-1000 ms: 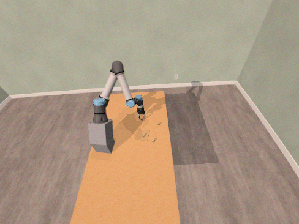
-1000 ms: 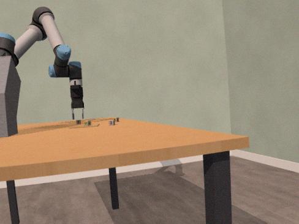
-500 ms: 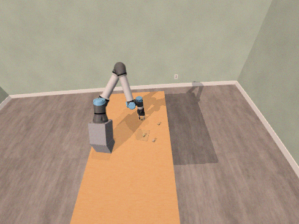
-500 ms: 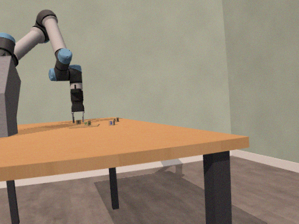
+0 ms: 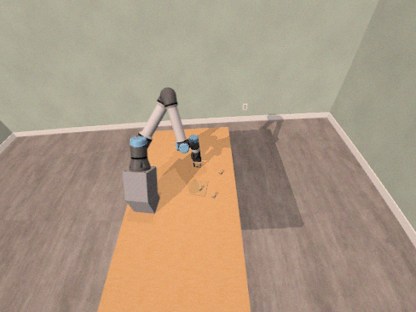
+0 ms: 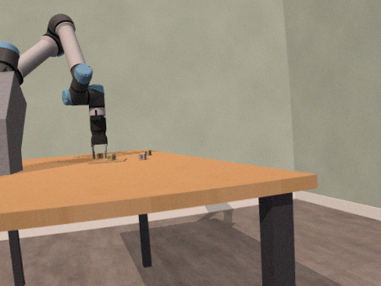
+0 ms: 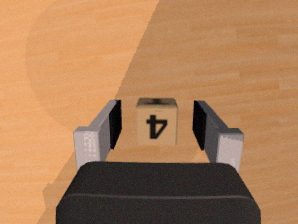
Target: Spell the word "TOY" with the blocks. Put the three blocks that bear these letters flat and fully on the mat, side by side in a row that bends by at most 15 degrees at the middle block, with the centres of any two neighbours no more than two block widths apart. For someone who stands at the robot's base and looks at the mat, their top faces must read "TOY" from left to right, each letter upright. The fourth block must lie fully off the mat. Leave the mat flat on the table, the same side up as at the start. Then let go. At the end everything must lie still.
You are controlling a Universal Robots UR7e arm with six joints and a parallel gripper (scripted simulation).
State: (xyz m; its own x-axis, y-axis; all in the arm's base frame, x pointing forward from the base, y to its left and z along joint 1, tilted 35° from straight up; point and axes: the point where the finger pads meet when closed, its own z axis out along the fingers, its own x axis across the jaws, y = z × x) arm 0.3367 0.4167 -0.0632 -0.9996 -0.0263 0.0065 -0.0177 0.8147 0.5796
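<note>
Right now the T block is 1 cm below my hand. Also, from my hand: O block: 7 cm ahead, 24 cm to the right; then Y block: 19 cm ahead, 29 cm to the right, 1 cm below; then tan mat: 5 cm ahead, 23 cm to the right, 2 cm below.
</note>
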